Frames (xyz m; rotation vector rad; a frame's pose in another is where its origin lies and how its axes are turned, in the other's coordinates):
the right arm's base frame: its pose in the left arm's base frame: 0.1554 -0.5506 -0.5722 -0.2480 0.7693 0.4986
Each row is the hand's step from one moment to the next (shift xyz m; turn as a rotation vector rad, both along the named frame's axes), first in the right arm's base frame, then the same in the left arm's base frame.
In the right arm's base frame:
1: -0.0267 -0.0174 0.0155 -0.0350 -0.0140 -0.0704
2: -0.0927 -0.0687 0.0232 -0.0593 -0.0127 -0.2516
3: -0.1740 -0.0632 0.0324 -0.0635 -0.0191 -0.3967
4: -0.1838 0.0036 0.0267 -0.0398 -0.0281 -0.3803
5: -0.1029 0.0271 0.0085 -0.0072 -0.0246 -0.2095
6: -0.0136 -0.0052 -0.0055 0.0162 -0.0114 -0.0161
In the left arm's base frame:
1: 0.0020 -0.0179 0.0305 -0.0565 -0.0513 -0.0235
2: -0.0072 -0.0812 0.0849 -0.1810 -0.1291 -0.1325
3: -0.0542 -0.1004 0.1494 -0.2675 -0.1926 -0.2304
4: -0.0980 -0.0487 0.1501 -0.2385 -0.1859 -0.2357
5: -0.0717 -0.0083 0.0787 -0.1177 -0.1052 -0.1400
6: -0.0089 -0.0112 0.0061 0.0061 -0.0106 -0.0224

